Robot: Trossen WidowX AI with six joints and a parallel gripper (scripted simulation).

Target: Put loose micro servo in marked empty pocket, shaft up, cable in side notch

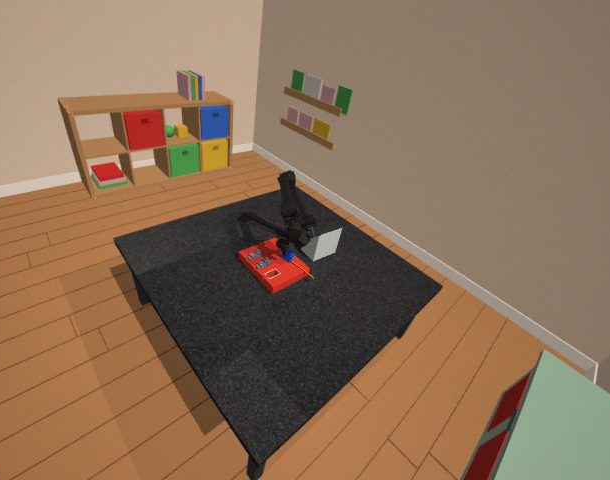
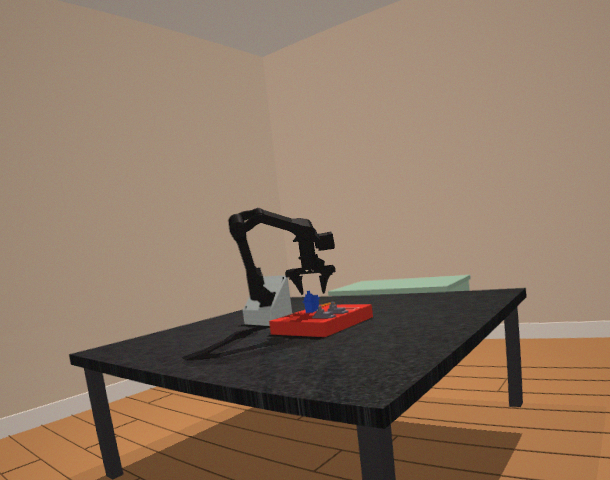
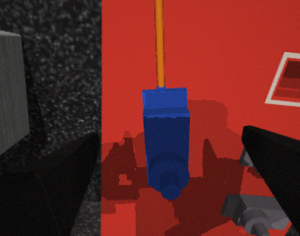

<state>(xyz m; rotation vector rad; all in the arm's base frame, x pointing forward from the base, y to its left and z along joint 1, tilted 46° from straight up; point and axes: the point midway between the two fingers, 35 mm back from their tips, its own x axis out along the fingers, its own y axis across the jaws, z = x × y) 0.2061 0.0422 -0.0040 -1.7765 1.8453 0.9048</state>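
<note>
The red deck lies 90 mm below my gripper tip, 40 mm to the right of it and 20 mm ahead of it.
</note>
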